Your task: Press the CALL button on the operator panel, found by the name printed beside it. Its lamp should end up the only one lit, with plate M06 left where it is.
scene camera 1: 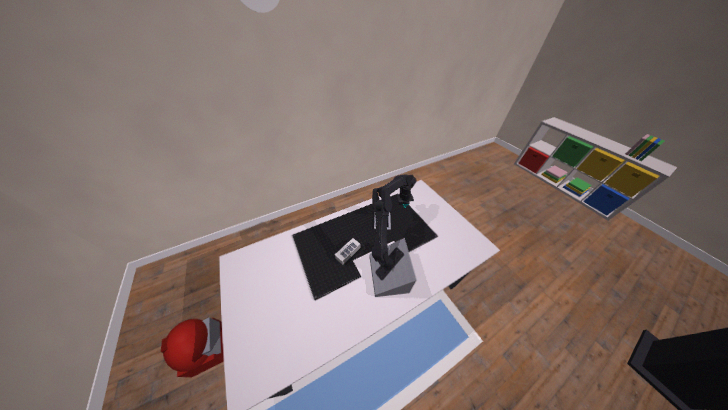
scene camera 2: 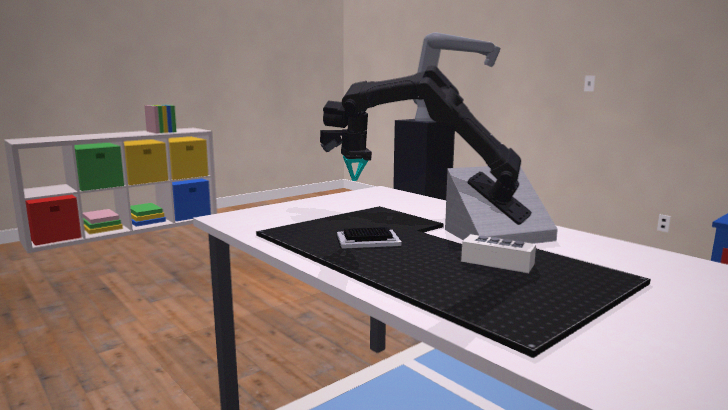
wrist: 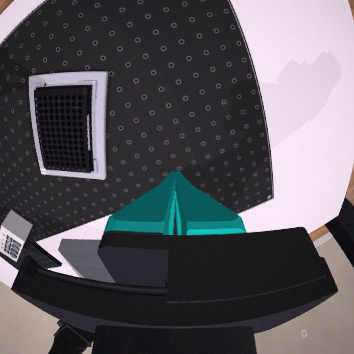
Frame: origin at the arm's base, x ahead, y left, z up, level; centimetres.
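Seen in the pictures: gripper, fingertip midpoint: (scene camera 1: 404, 207) (scene camera 2: 354, 180) (wrist: 174, 178); arm's base, origin of the base link: (scene camera 1: 389, 263) (scene camera 2: 498, 198).
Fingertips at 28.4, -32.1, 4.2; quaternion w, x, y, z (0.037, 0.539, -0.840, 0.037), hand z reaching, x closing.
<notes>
Pixels of each thing's top centre, then the offset from my fingertips to it, as dx, dy, dz. Level surfaces: height alone.
- operator panel, middle of its top: (scene camera 2: 499, 241) (wrist: 8, 246) (scene camera 1: 347, 248) -4.9, +47.9, -8.9
- black plate, middle of its top: (wrist: 60, 132) (scene camera 2: 368, 231) +6.5, +13.1, -11.8
- white holder, middle of its top: (wrist: 62, 130) (scene camera 2: 368, 234) +6.5, +13.1, -12.7
- black perforated mat, its level: dz -14.4
- white table, its level: dz -15.7
The operator panel (scene camera 1: 347, 251) (scene camera 2: 498, 253) (wrist: 11, 242) is a white box with several grey buttons in a row on its top. Its printed names are too small to read, and no lit lamp can be made out. A black plate (scene camera 2: 366, 233) (wrist: 65, 130) with a grid of wells, probably M06, lies flat in a white holder (scene camera 2: 369, 243) (wrist: 100, 125); the arm mostly hides them in scene camera 1. My gripper (scene camera 1: 405, 205) (scene camera 2: 354, 178) (wrist: 174, 178) points down with its teal fingertips together, shut and empty. It is high above the mat's end, beyond the plate and far from the panel.
The black perforated mat (scene camera 1: 326, 280) (scene camera 2: 560, 305) (wrist: 200, 85) lies on the white table (scene camera 1: 264, 315) (scene camera 2: 662, 325) (wrist: 300, 165) under panel and holder. The arm's grey wedge base (scene camera 1: 394, 285) (scene camera 2: 458, 213) (wrist: 82, 257) stands beside the panel.
</notes>
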